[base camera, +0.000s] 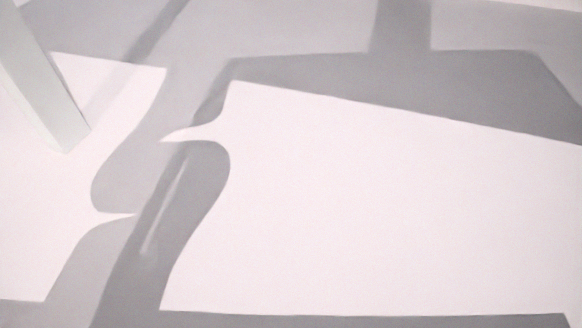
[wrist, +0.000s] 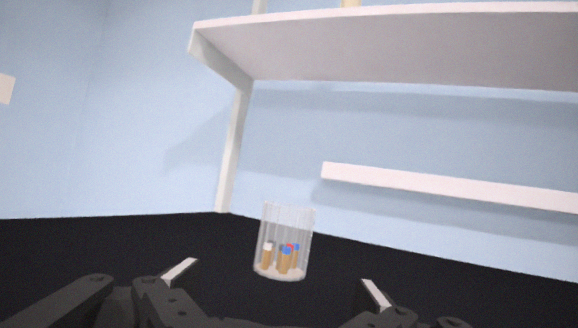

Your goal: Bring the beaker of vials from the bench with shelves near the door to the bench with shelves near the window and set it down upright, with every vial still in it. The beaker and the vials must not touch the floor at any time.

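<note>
A clear beaker (wrist: pixel 284 235) stands upright on the black bench top (wrist: pixel 125 250) in the wrist view, a little right of the picture's middle. Several amber vials (wrist: pixel 284 262) with white, blue, red and dark caps stand inside it, near its base. My gripper (wrist: pixel 276 287) is open and empty. Its two fingertips show low in the wrist view, one left and one right of the beaker, and the beaker stands beyond them, apart from both. The beaker and my gripper do not show in the base camera view.
A white shelf (wrist: pixel 400 47) on a post (wrist: pixel 233 150) is above and behind the beaker. A white rail (wrist: pixel 450 187) runs along the blue wall (wrist: pixel 140 110) at the right. In the base camera view a pale leg (base camera: pixel 45 85) stands on the floor (base camera: pixel 375 210) at the left, among shadows.
</note>
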